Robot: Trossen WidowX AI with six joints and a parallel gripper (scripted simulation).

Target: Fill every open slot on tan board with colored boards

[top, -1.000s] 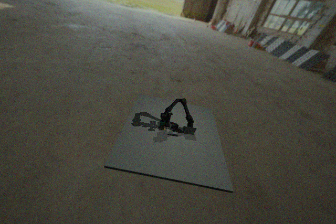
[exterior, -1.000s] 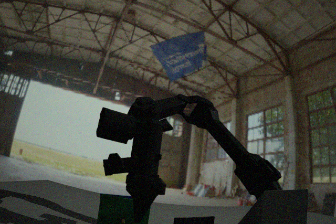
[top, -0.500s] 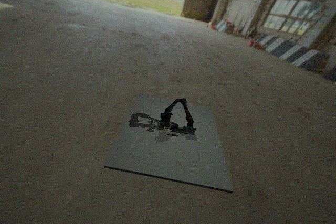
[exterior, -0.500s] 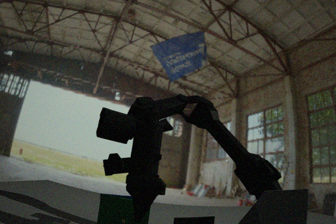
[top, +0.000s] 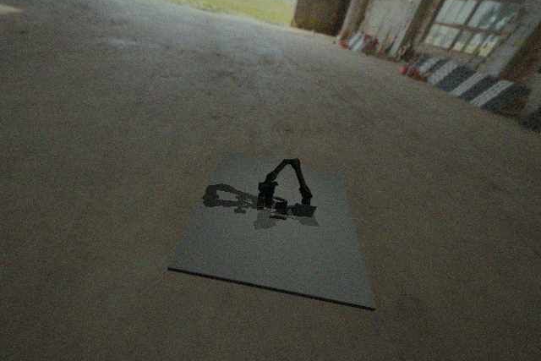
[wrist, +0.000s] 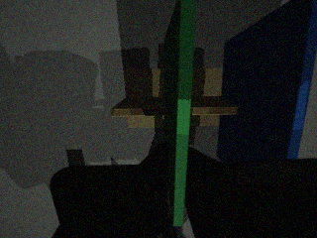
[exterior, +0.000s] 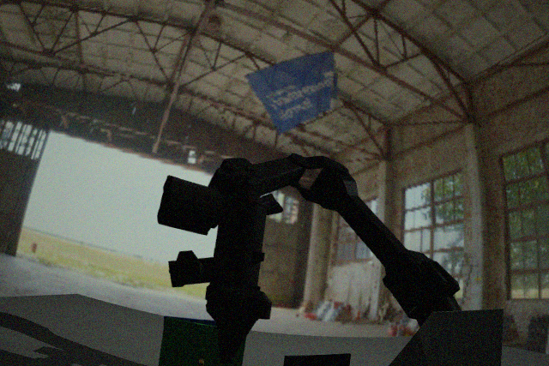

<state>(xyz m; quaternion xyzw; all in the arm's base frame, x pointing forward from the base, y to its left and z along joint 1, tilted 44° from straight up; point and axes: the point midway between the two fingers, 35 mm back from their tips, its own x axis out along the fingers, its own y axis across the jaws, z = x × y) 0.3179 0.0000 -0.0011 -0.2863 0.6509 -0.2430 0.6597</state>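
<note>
Right now the green board is 3 cm ahead of my gripper tip. From my gripper tip the other things lie so: tan board: 3 cm below, 3 cm ahead, 2 cm to the right; then dark flat piece: 12 cm behind, 3 cm below, 1 cm to the right; then blue board: 5 cm to the right, 3 cm ahead.
</note>
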